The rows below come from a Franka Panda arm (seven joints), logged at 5 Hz.
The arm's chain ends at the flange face. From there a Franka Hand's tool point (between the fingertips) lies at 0.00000 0.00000 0.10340 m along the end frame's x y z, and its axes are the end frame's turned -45 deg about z.
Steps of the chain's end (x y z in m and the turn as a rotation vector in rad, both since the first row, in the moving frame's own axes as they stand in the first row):
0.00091 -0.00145 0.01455 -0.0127 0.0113 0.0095
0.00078 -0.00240 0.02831 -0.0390 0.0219 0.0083
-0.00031 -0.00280 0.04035 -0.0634 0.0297 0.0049
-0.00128 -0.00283 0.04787 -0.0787 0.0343 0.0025
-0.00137 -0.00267 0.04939 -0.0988 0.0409 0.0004
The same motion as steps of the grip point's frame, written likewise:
0.00156 0.00137 0.01454 -0.0170 -0.0010 0.0095
0.00098 0.00330 0.02821 -0.0431 -0.0121 0.0083
-0.00072 0.00460 0.04010 -0.0658 -0.0238 0.0049
-0.00216 0.00534 0.04749 -0.0799 -0.0314 0.0025
-0.00331 0.00734 0.04880 -0.0988 -0.0409 0.0004

